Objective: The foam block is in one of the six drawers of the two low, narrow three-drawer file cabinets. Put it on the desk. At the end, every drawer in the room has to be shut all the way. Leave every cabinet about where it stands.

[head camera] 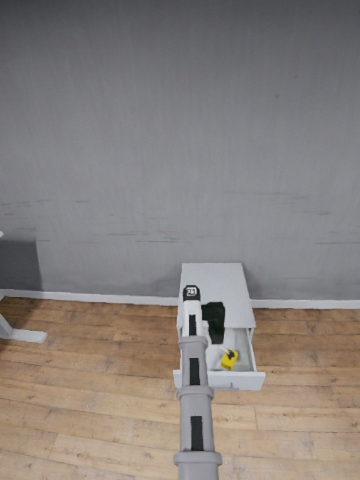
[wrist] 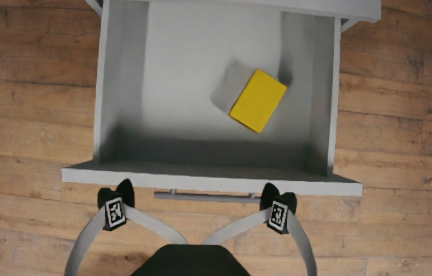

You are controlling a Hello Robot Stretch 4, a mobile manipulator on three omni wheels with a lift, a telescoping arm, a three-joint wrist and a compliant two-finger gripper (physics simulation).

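The yellow foam block (head camera: 227,364) (wrist: 258,101) lies in the open drawer (head camera: 245,381) (wrist: 215,183) of a low light-grey file cabinet (head camera: 215,277) (wrist: 320,6). It lies on the drawer's floor, turned at an angle, right of the middle in the wrist view. My gripper (head camera: 218,355) (wrist: 198,200) is open and empty, pointing down above the drawer. In the wrist view its fingertips appear at the drawer's front edge and handle, with the block beyond them. In the head view one fingertip overlaps the block, and my arm hides the drawer's left part. The other cabinet does not show.
The cabinet stands near the grey wall (head camera: 175,150), which has a white baseboard (head camera: 110,299). At the left edge of the head view, part of a white leg with a foot (head camera: 30,336) stands on the wooden floor (head camera: 100,400) (wrist: 45,100). The desk's top does not show.
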